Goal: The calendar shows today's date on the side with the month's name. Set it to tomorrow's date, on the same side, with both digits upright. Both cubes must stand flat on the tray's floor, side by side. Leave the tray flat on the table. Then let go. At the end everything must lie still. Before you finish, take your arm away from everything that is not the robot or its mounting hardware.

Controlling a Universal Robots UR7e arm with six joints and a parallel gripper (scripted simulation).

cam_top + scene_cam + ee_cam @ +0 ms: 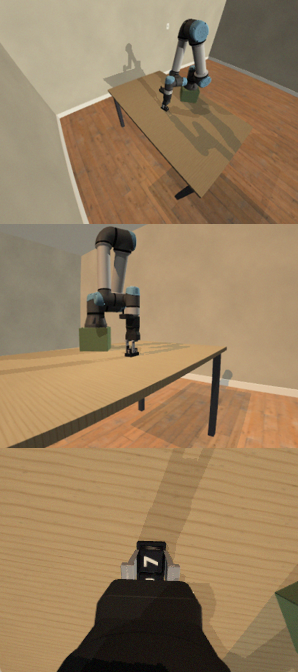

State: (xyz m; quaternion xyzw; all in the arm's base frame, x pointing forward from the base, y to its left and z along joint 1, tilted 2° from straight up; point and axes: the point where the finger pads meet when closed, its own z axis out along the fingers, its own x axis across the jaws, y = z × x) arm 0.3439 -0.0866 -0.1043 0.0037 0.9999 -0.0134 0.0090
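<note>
The black calendar tray lies 2 cm to the left of my hand and 3 cm below it.
</note>
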